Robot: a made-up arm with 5 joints.
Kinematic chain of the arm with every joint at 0, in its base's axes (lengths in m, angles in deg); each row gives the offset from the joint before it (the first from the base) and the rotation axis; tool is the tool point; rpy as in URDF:
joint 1: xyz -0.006 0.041 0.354 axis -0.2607 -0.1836 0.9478
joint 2: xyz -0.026 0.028 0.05 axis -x
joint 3: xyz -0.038 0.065 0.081 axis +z
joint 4: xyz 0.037 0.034 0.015 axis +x
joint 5: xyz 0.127 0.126 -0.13 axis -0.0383 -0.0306 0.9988
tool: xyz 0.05 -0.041 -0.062 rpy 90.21 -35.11 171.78
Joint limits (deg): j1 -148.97..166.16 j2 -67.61..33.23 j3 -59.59..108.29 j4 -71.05..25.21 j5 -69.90..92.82
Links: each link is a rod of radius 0.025 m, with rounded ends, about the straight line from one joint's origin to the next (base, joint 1, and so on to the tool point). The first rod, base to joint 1, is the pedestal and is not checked.
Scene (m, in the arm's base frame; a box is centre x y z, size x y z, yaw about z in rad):
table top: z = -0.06
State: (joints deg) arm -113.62 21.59 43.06 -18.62 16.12
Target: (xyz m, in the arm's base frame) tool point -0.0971 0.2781 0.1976
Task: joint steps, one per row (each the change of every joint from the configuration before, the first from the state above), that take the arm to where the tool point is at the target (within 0.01 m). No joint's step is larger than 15 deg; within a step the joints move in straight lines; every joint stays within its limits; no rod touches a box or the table.
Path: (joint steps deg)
1: 13.54 1.66 7.45 0.93 -4.62
2: 13.54 1.67 7.44 0.93 -4.62
3: 13.54 1.66 7.45 0.94 -4.63
4: 13.53 1.66 7.45 0.93 -4.62
5: 13.54 1.66 7.45 0.93 -4.62
6: 13.54 1.67 7.44 0.93 -4.62
7: 13.54 1.66 7.45 0.93 -4.62

